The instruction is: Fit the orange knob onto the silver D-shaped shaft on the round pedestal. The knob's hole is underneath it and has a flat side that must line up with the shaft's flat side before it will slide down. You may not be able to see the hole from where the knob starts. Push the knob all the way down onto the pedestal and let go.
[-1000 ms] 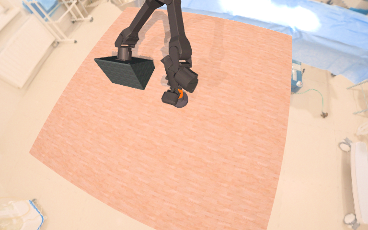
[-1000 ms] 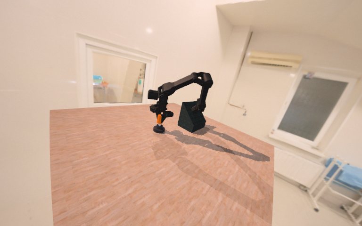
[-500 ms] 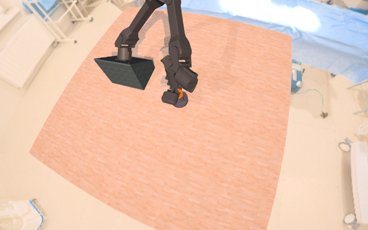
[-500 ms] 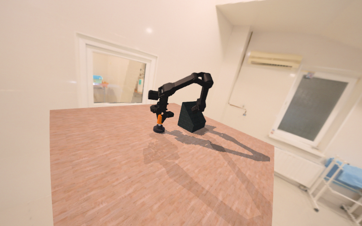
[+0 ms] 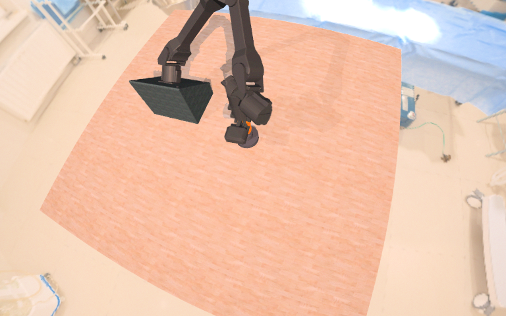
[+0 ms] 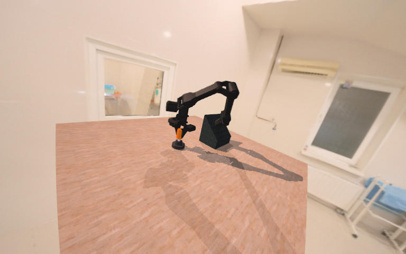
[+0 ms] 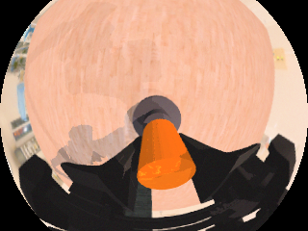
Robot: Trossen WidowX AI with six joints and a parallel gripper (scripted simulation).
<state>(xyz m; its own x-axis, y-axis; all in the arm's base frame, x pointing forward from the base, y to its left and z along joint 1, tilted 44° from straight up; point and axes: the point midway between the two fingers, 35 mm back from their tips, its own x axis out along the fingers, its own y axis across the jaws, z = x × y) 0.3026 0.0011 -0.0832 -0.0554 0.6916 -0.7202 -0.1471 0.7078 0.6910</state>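
The orange knob lies 3 cm above my gripper tip. The rest, counted from my gripper tip: pedestal: 4 cm below.
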